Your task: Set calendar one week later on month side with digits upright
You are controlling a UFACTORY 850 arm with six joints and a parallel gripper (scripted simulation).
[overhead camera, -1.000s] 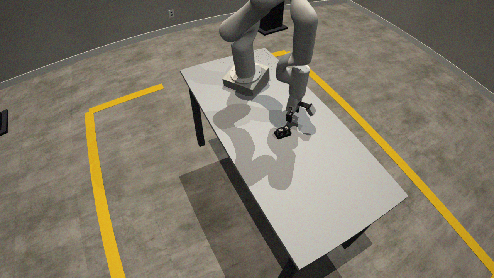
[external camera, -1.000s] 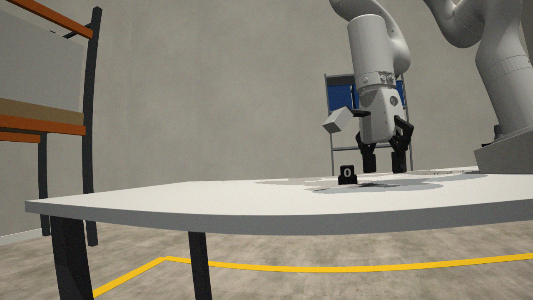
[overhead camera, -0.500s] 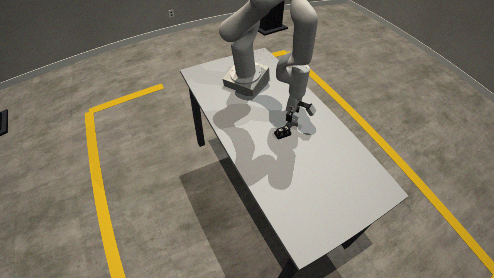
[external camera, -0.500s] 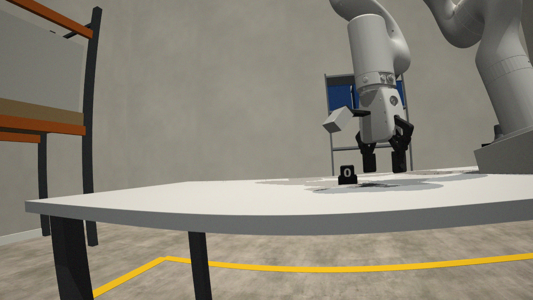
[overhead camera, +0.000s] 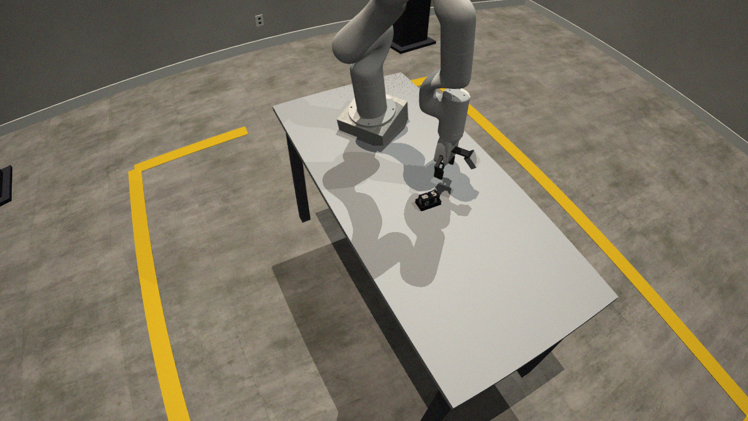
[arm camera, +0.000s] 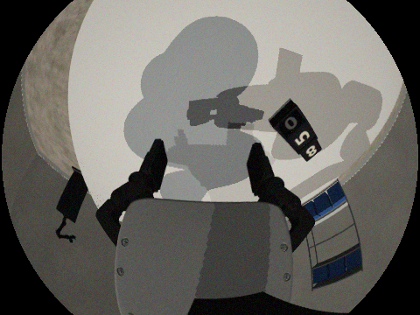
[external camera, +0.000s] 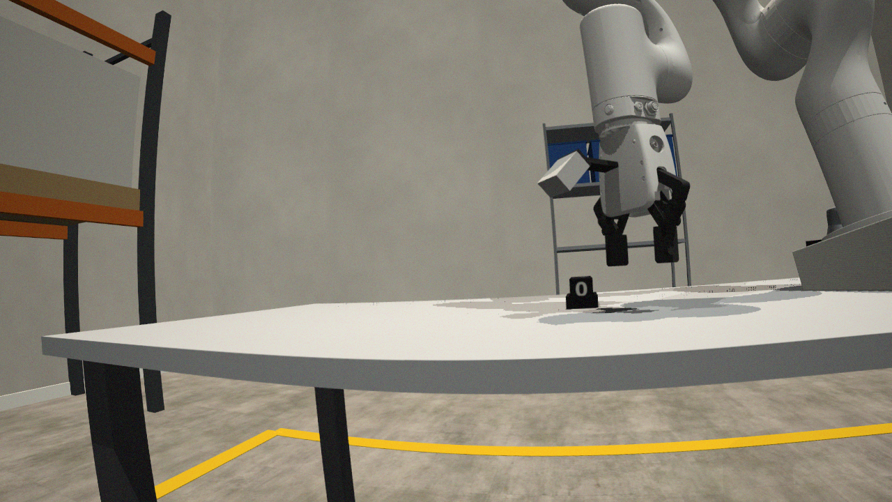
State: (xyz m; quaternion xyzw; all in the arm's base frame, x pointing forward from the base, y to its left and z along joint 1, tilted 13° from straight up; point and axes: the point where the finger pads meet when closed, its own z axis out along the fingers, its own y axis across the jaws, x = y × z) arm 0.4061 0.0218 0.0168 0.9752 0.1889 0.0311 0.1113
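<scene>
Right now the black cube is 50 mm ahead of my hand, 130 mm to the right of it and 40 mm below it. The rest, counted from my hand: black tray: 50 mm ahead, 110 mm to the right, 50 mm below.
</scene>
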